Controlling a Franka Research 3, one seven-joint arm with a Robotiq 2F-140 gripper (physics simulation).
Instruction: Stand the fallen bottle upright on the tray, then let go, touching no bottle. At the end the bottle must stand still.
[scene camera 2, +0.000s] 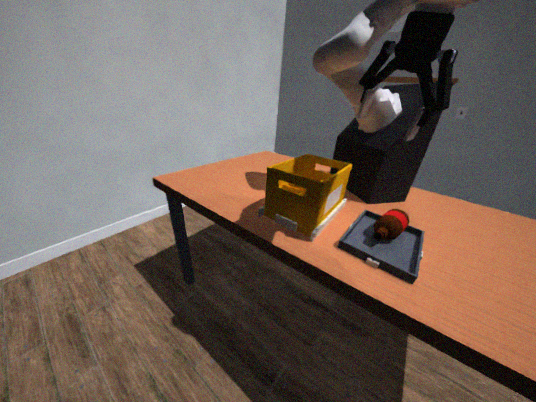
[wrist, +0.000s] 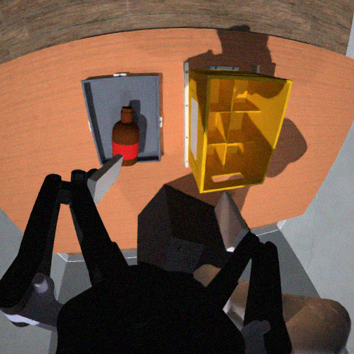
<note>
In view: my gripper (scene camera 2: 382, 127) and a brown bottle (scene camera 2: 389, 226).
The brown bottle shows as well in the wrist view (wrist: 125, 134). My gripper is seen too in the wrist view (wrist: 171, 184).
</note>
